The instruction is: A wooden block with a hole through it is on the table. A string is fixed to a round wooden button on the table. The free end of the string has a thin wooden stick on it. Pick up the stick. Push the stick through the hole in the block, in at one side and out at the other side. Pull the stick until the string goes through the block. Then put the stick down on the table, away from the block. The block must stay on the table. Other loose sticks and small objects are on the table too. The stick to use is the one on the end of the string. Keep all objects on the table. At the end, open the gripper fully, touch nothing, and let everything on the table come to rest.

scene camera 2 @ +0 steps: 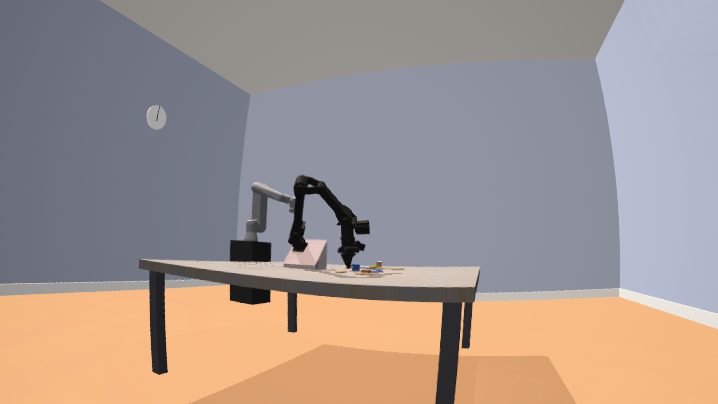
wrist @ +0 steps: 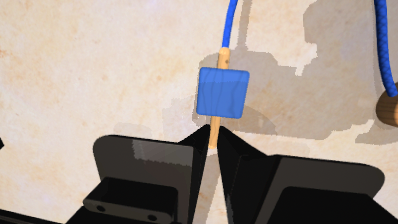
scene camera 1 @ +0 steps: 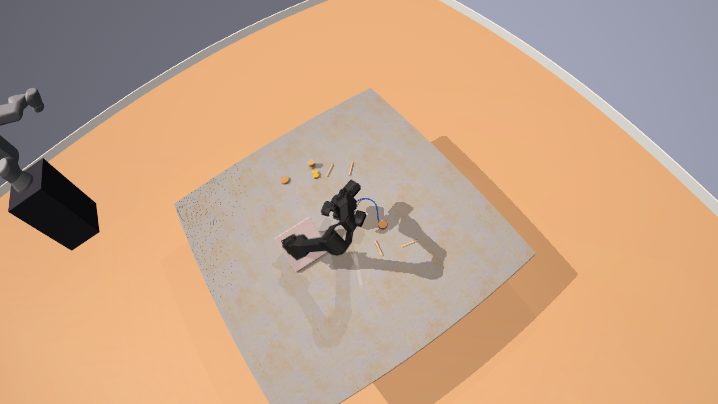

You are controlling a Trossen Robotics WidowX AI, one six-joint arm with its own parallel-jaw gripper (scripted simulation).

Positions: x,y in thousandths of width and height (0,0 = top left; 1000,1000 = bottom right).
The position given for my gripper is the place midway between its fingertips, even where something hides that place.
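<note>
There is a blue block (wrist: 557,413) that I can see, and with it I see my gripper (wrist: 536,583).
</note>
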